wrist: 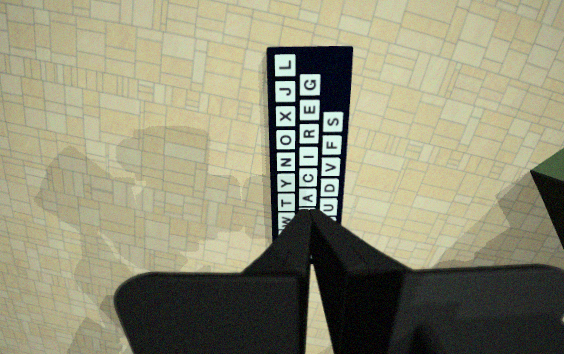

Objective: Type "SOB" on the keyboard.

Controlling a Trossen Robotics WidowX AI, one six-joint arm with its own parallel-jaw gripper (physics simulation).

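Places are measured from the arm's base along level axes (x ahead, y left, z up), in millimetres.
Where they show: gripper, fingertip midpoint: (308, 218).
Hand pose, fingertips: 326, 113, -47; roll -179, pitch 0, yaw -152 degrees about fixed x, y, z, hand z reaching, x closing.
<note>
Each offset is from my fingertips to the top centre of the thing, as dx, dy, dz. Level surfaces: height alone.
A dark blue keyboard @[-17, +12, -120] (336, 75) with white keys lies on the tiled-pattern surface, its long side running up and down the view and its letters turned sideways. The S key @[-14, -39, -120] (333, 122) is at the top of the right row. The O key @[+15, -6, -120] (286, 140) is in the left row, between X and N. The B key does not show; the lower part of the keyboard is hidden behind the fingers. My gripper (308, 218) is shut and empty, its tips over the lower part of the keyboard, just below the A key @[-29, +35, -120] (308, 198). The height of the tips above the keys is hard to tell.
A green and black block-like object (552, 172) shows in part at the right edge. The surface @[dz -138] (150, 90) under the keyboard has a beige tile pattern. Shadows fall on it to the left and to the right of the keyboard.
</note>
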